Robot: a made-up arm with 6 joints.
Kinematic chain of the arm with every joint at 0, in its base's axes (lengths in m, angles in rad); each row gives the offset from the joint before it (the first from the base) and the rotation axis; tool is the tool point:
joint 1: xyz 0 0 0.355 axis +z
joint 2: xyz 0.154 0 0 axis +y
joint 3: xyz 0 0 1.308 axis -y
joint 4: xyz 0 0 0.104 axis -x
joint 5: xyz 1.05 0 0 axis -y
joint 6: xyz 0.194 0 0 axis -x
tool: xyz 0 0 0
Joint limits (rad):
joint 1: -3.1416..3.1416
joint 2: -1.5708..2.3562
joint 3: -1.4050..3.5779
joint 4: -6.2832..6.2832
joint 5: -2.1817..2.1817
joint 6: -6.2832..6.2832
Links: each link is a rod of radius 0.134 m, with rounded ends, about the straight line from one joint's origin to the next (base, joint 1, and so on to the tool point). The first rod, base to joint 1, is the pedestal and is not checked.
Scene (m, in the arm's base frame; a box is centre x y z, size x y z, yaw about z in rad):
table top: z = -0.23
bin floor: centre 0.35 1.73 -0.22 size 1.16 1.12 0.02 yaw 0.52
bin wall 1: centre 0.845 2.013 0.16 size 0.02 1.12 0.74 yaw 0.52
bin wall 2: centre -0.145 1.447 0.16 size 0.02 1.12 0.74 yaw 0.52
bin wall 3: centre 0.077 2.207 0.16 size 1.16 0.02 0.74 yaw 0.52
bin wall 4: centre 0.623 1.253 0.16 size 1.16 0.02 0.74 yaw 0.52
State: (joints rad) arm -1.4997 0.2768 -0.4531 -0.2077 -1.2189 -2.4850
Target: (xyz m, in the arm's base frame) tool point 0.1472 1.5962 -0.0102
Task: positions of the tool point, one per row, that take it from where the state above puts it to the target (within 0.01 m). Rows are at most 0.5 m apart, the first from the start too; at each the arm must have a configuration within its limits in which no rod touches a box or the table.
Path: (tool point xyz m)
1: 0.5115 -1.2240 0.8203
2: 0.8659 -1.0465 0.8275
3: 1.1591 -0.7665 0.8347
4: 1.3618 -0.4050 0.8420
5: 1.4518 0.0085 0.8493
6: 1.4160 0.4392 0.8566
7: 1.2526 0.8487 0.8640
8: 0.9713 1.1994 0.8714
9: 0.5928 1.4573 0.8789
10: 0.1472 1.5962 0.8864
11: 0.1572 1.6636 0.4345
12: 0.1472 1.5962 -0.0102

